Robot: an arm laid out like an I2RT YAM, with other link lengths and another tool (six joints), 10 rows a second.
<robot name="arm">
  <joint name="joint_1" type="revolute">
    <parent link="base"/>
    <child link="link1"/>
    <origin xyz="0 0 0.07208" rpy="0 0 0"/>
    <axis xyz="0 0 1"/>
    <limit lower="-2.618" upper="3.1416"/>
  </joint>
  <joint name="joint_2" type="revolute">
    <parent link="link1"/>
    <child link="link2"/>
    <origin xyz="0.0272 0.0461 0.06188" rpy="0 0 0"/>
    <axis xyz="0 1 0"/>
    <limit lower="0" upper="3.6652"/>
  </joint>
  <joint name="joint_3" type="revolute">
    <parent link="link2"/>
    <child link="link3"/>
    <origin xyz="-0.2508 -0.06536 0" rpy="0 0 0"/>
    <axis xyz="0 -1 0"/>
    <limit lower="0" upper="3.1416"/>
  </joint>
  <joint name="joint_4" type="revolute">
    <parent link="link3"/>
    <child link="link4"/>
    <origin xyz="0.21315 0.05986 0.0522" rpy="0 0 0"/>
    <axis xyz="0 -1 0"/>
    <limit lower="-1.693" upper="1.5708"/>
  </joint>
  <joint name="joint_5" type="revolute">
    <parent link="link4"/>
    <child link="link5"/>
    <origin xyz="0.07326 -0.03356 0.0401" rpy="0 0 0"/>
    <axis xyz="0 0 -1"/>
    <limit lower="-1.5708" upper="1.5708"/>
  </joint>
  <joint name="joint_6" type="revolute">
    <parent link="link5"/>
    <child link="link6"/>
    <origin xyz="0.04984 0 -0.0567" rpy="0 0 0"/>
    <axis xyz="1 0 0"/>
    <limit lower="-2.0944" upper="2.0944"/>
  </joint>
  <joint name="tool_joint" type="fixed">
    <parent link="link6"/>
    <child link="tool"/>
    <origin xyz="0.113 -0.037 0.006" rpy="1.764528 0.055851 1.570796"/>
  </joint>
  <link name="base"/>
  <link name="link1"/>
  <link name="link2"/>
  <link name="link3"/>
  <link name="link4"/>
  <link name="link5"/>
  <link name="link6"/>
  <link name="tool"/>
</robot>
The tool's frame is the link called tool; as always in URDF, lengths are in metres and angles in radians.
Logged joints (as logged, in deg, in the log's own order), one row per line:
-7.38, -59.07, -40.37, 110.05, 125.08, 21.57
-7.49, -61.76, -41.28, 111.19, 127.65, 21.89
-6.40, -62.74, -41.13, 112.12, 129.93, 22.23
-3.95, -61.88, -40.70, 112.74, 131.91, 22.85
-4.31, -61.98, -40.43, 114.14, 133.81, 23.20
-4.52, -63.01, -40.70, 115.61, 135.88, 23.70
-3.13, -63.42, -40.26, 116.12, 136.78, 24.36
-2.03, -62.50, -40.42, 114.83, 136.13, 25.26
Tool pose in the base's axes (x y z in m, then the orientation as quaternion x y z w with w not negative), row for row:
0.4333, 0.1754, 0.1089, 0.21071, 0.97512, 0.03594, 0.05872
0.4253, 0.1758, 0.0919, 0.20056, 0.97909, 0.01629, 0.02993
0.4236, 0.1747, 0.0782, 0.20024, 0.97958, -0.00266, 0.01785
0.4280, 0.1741, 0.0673, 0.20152, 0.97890, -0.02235, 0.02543
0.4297, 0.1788, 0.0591, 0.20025, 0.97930, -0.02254, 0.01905
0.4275, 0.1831, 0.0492, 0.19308, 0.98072, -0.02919, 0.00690
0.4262, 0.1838, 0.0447, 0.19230, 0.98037, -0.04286, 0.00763
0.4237, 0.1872, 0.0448, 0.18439, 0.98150, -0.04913, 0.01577
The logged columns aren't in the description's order. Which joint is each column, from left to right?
Columns, left to right: joint_5, joint_4, joint_6, joint_3, joint_2, joint_1.
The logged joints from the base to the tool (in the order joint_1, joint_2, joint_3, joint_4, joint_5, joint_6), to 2 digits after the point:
21.57, 125.08, 110.05, -59.07, -7.38, -40.37
21.89, 127.65, 111.19, -61.76, -7.49, -41.28
22.23, 129.93, 112.12, -62.74, -6.40, -41.13
22.85, 131.91, 112.74, -61.88, -3.95, -40.70
23.20, 133.81, 114.14, -61.98, -4.31, -40.43
23.70, 135.88, 115.61, -63.01, -4.52, -40.70
24.36, 136.78, 116.12, -63.42, -3.13, -40.26
25.26, 136.13, 114.83, -62.50, -2.03, -40.42

